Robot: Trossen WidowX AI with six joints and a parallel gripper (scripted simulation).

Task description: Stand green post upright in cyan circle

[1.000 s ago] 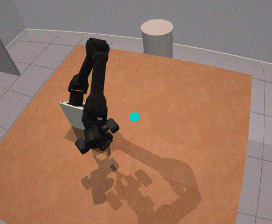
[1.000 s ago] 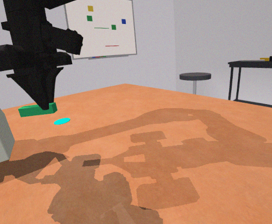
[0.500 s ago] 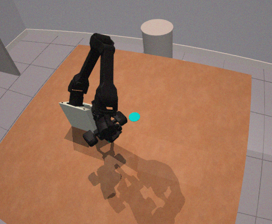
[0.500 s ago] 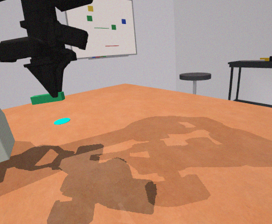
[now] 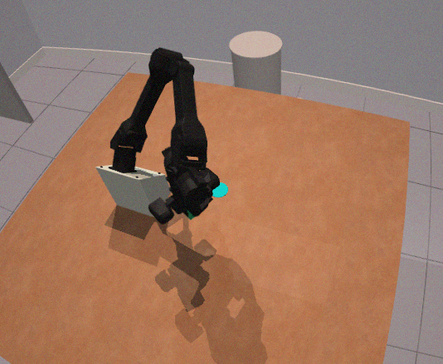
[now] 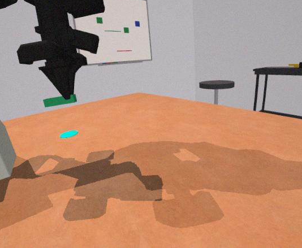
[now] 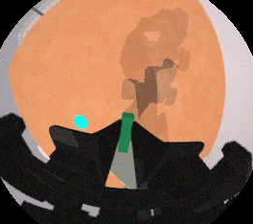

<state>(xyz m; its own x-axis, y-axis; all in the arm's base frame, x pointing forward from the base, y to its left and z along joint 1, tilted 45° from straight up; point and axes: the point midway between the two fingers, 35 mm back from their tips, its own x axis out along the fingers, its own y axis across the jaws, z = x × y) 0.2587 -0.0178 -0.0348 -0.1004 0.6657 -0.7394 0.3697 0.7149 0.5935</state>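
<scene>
My gripper tip is 19 cm to the right of the cyan circle, 14 cm above it and 3 cm past it. The rest, counted from my gripper tip: green post: 2 cm behind, 1 cm to the left.
</scene>
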